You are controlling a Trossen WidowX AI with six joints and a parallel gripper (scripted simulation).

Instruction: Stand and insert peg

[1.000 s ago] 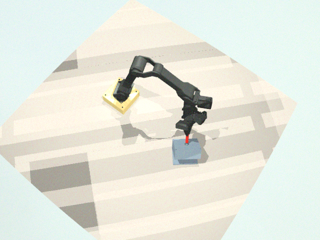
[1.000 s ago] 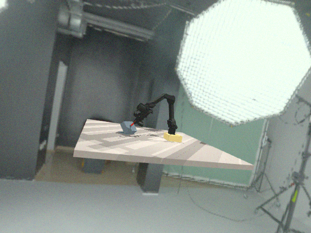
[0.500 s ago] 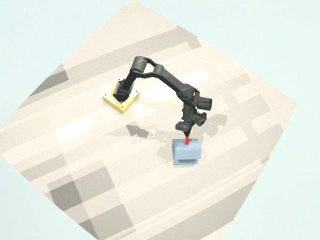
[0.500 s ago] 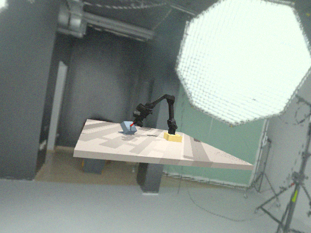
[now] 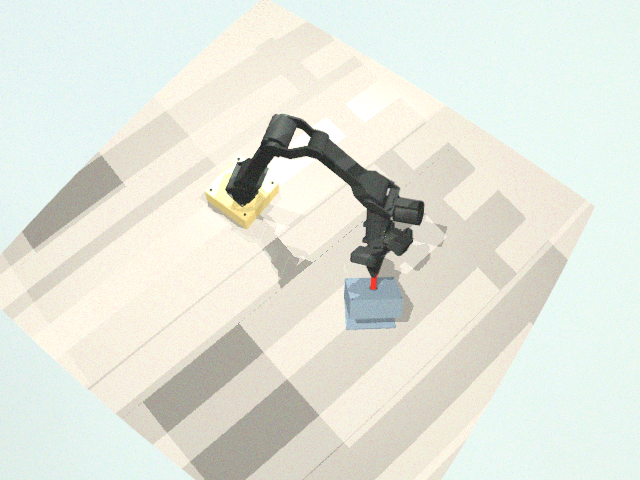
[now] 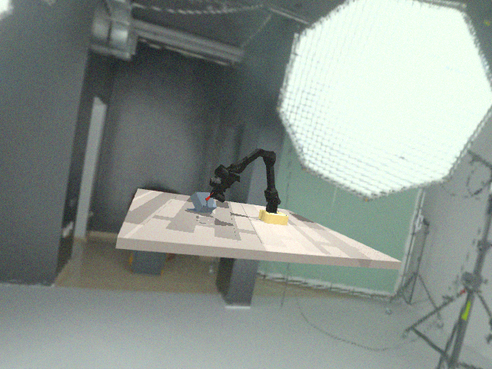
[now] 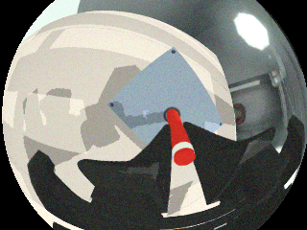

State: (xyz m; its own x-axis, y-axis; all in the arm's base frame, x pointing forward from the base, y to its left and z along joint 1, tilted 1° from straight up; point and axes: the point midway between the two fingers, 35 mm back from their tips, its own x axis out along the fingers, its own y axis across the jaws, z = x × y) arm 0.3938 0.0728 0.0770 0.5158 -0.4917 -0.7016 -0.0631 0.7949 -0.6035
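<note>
Now: the sloped panel 5 cm below my gripper tip, 3 cm to the right of it and 3 cm ahead of it. Also, from my gripper tip: red peg (1 cm to the left, 1 cm behind, 1 cm above).
</note>
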